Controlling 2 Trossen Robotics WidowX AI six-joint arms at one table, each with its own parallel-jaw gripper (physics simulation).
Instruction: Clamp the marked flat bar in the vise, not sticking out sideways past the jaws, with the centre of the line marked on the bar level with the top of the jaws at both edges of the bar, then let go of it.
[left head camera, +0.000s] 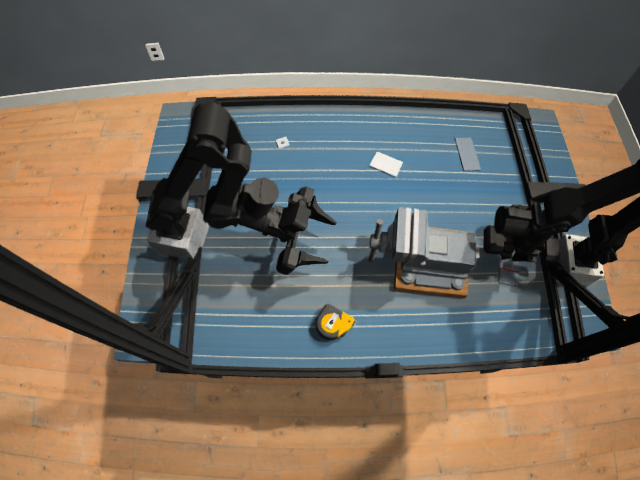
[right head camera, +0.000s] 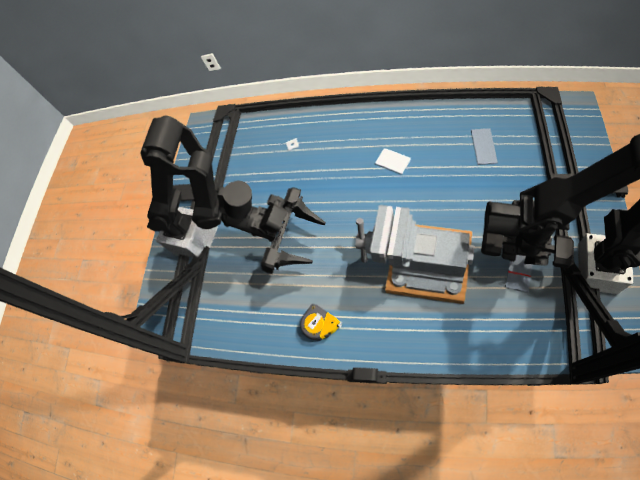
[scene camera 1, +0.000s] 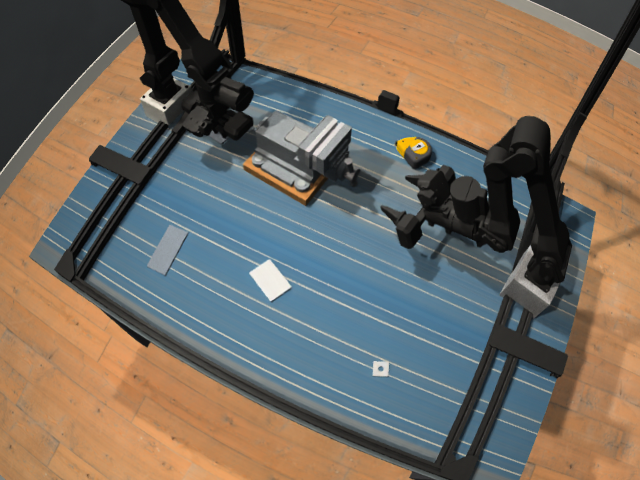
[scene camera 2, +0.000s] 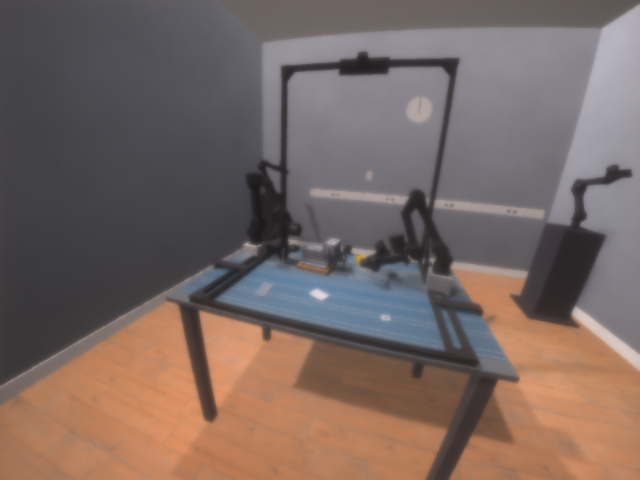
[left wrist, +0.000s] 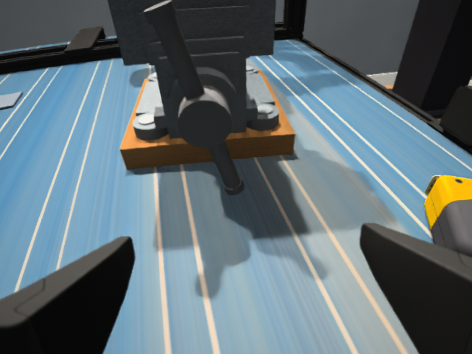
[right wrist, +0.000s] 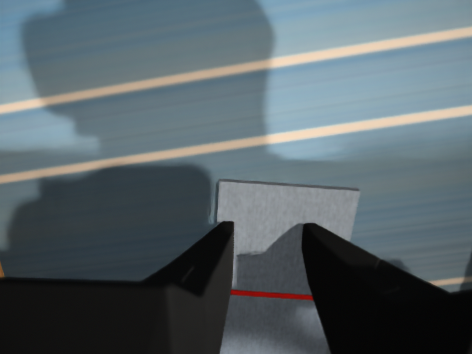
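Pixels of known places: left gripper, fingertip midpoint: (left head camera: 331, 242) (right head camera: 319, 242) (scene camera 1: 393, 192) (scene camera 2: 362, 261) (left wrist: 248, 241); right gripper, fingertip midpoint: (left head camera: 507, 258) (right head camera: 518, 260) (scene camera 1: 221, 134) (scene camera 2: 282, 260) (right wrist: 268, 233); left arm's base, link origin: (left head camera: 173, 224) (right head camera: 178, 226) (scene camera 1: 541, 273) (scene camera 2: 440, 272); right arm's base, link origin: (left head camera: 585, 254) (right head camera: 609, 257) (scene camera 1: 164, 92) (scene camera 2: 255, 243).
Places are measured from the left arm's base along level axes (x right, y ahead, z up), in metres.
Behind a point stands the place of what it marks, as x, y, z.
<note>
The marked flat bar (left head camera: 508, 279) @(-0.046, 0.790, -0.089) (right head camera: 516, 282) @(-0.049, 0.786, -0.088) (right wrist: 282, 205) @(-0.110, 0.790, -0.088), grey with a red line across it, lies flat on the mat to the right of the vise in the head camera views. The vise (left head camera: 449, 253) @(-0.040, 0.607, 0.011) (right head camera: 439, 255) @(-0.039, 0.612, 0.012) (scene camera 1: 281, 135) @(-0.073, 0.611, 0.011) stands on a wooden base; its pale jaw plates are close together with a narrow gap. My right gripper (right wrist: 268, 233) @(-0.099, 0.785, -0.086) points down above the bar, partly open and empty, its fingertips overlapping the bar's picture. My left gripper (left head camera: 331, 242) @(-0.031, 0.355, -0.017) (right head camera: 318, 242) @(-0.031, 0.355, -0.017) (scene camera 1: 395, 192) @(-0.031, 0.355, -0.017) (left wrist: 248, 241) @(-0.031, 0.355, -0.017) is wide open and empty, facing the vise's handle (left wrist: 205, 120) @(-0.048, 0.437, -0.009) from a distance.
A yellow tape measure (left head camera: 333, 322) @(0.133, 0.388, -0.054) (scene camera 1: 416, 149) @(0.122, 0.384, -0.054) (left wrist: 452, 210) @(0.103, 0.397, -0.059) lies near the left gripper. A white plate (left head camera: 386, 164) @(-0.306, 0.454, -0.086) (scene camera 1: 270, 280) @(-0.309, 0.452, -0.087), a plain grey plate (left head camera: 467, 153) @(-0.394, 0.674, -0.088) (scene camera 1: 168, 249) @(-0.393, 0.672, -0.088) and a small white square with a hole (left head camera: 279, 141) @(-0.327, 0.163, -0.088) (scene camera 1: 375, 373) @(-0.339, 0.175, -0.088) lie on the mat. Black frame rails run around the table.
</note>
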